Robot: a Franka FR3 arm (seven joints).
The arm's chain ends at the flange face. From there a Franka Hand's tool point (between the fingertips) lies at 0.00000 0.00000 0.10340 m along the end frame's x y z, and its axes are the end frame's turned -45 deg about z.
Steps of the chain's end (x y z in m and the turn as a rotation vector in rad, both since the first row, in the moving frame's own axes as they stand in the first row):
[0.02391 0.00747 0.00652 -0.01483 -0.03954 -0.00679]
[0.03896 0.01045 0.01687 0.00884 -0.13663 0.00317]
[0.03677 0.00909 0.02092 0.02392 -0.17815 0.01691]
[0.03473 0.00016 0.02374 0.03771 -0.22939 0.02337]
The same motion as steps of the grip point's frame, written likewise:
[0.00764 0.02040 0.00643 0.01747 -0.03845 -0.00679]
[0.01086 0.02432 0.01590 0.10286 -0.09036 0.00317]
[0.00848 0.01764 0.01925 0.14289 -0.10906 0.01691]
[0.01078 0.00516 0.02096 0.18887 -0.13554 0.02337]

